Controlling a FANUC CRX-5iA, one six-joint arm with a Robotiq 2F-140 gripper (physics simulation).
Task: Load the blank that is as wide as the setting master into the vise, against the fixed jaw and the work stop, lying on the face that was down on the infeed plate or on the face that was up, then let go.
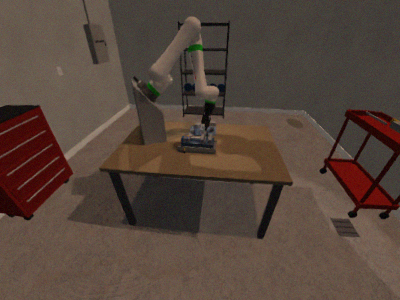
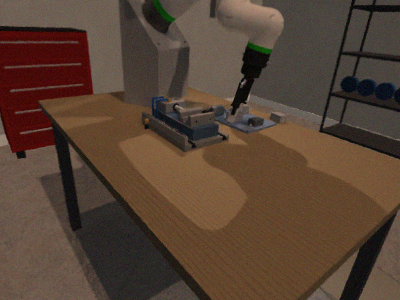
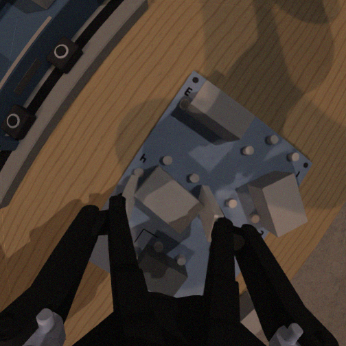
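Where they show: gripper, fingertip midpoint: (image 1: pixel 203 131) (image 2: pixel 233 119); arm's base at its link origin: (image 1: pixel 147 96) (image 2: pixel 154 18).
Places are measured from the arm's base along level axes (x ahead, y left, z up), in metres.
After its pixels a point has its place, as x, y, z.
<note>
My gripper (image 3: pixel 170 209) (image 2: pixel 237 111) (image 1: pixel 205 125) @(0.359, 0.290, -0.365) is down at the blue infeed plate (image 3: pixel 171 144) (image 2: pixel 265 126) @(0.442, 0.398, -0.370), behind the vise (image 2: pixel 190 121) @(0.560, 0.062, -0.297) (image 1: pixel 197 141) @(0.450, 0.047, -0.318) (image 3: pixel 20 41). Its fingers are shut on the sides of a grey blank (image 3: pixel 168 197) at the plate's spot marked 4, which still looks to rest on the plate. Two more grey blanks (image 3: pixel 223 110) (image 3: pixel 279 206) stand on the plate's other spots. A dark block (image 3: pixel 161 271) (image 2: pixel 255 121) @(0.440, 0.352, -0.348) sits in a marked corner of the plate, under my fingers. The vise's jaws stand open with nothing between them.
A small grey block (image 2: pixel 278 116) @(0.383, 0.484, -0.349) lies on the table beyond the plate. The robot's grey pedestal (image 2: pixel 152 61) @(0.139, -0.024, -0.168) stands behind the vise. A red tool chest (image 1: pixel 25 158), a black shelf rack (image 1: pixel 227 64) and a red cart (image 1: pixel 371 161) stand around the table (image 1: pixel 225 168) @(0.761, -0.082, -0.377).
</note>
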